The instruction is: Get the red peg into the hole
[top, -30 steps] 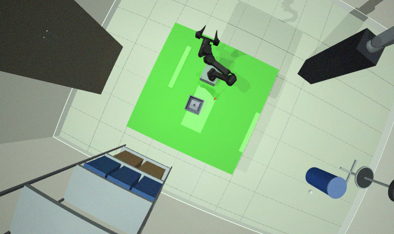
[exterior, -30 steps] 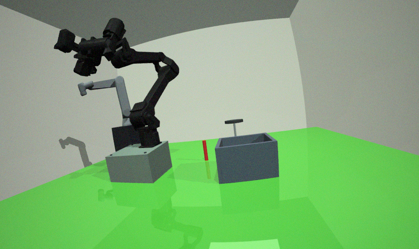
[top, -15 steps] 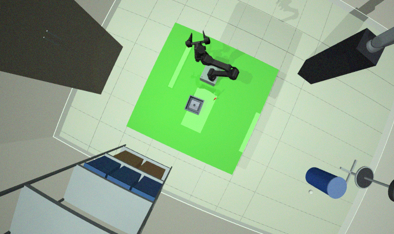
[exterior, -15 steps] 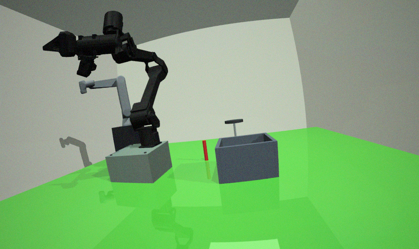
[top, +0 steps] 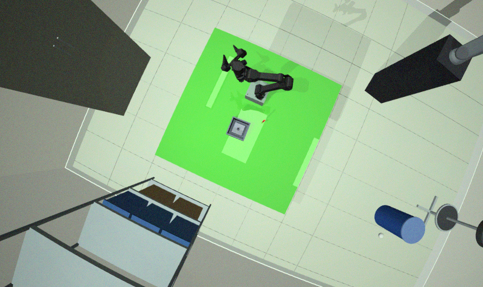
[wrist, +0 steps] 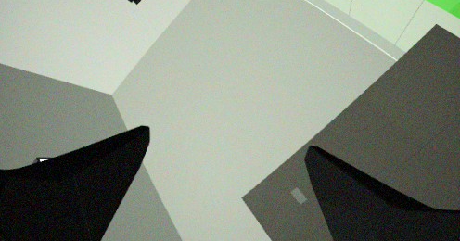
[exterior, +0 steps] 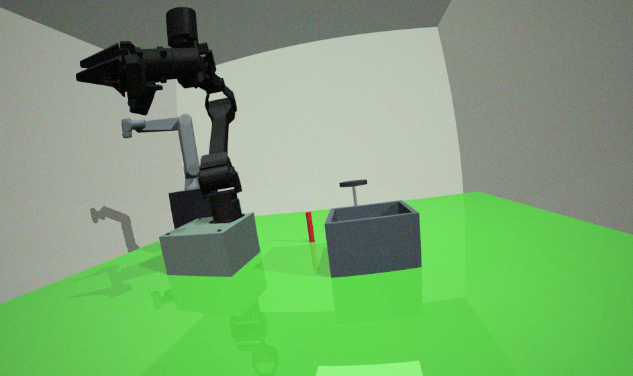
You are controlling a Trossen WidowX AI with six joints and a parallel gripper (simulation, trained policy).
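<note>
The red peg is 46 cm to the left of my gripper tip, 36 cm below it and 18 cm ahead of it. From my gripper tip the other things lie so: dark grey box (38 cm below, 36 cm ahead, 32 cm to the left); plate (36 cm below, 36 cm ahead, 32 cm to the left).
</note>
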